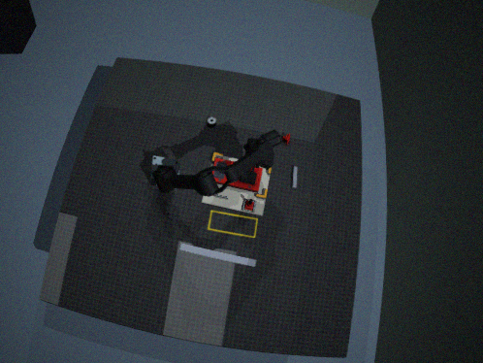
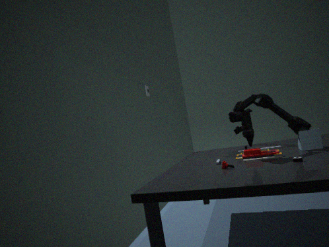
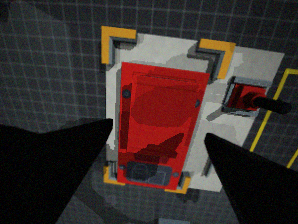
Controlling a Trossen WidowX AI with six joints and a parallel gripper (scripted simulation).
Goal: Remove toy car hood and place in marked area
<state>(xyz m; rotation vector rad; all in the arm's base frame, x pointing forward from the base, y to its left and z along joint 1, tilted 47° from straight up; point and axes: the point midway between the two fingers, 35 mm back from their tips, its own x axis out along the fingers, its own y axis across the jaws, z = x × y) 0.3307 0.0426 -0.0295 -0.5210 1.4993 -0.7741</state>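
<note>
Right now the red hood is 30 mm below my gripper tip. The rest, counted from my gripper tip: long pale strip: 90 mm behind, 340 mm to the right, 70 mm below; then grey ring: 170 mm behind, 260 mm to the left, 60 mm below.
</note>
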